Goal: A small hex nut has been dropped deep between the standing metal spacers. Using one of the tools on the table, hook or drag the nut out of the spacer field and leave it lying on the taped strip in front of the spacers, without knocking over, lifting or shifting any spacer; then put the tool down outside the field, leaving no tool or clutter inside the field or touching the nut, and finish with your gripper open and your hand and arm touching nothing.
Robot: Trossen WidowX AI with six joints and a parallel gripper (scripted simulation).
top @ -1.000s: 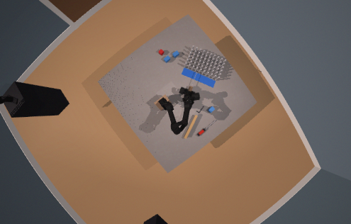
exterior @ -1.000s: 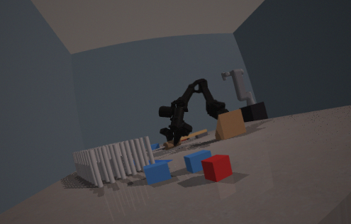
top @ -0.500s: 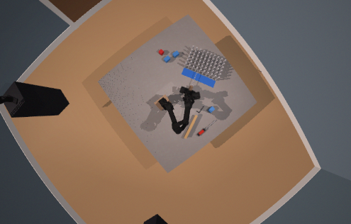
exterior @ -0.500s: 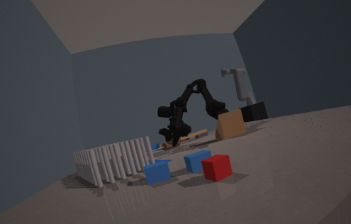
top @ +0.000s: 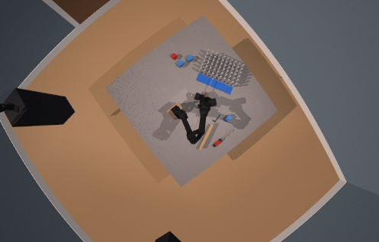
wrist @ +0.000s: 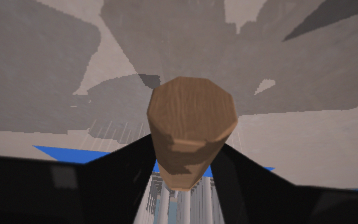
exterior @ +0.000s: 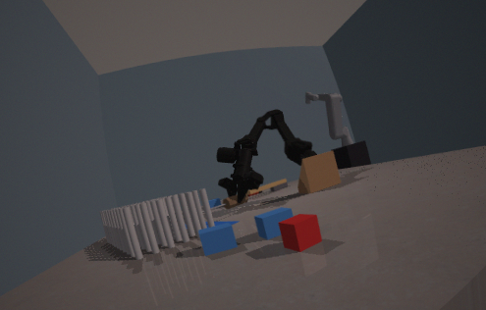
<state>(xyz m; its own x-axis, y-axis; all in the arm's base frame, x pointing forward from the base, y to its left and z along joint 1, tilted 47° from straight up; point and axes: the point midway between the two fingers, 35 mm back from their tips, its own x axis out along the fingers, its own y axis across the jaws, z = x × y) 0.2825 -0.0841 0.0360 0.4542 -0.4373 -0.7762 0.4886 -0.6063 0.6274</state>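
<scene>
My gripper tip is now 16 cm short of the blue taped strip, 4 cm to the right of it and 3 cm above it. Also, from my gripper tip: red cube 2 cm ahead, 51 cm to the left, 1 cm below.
</scene>
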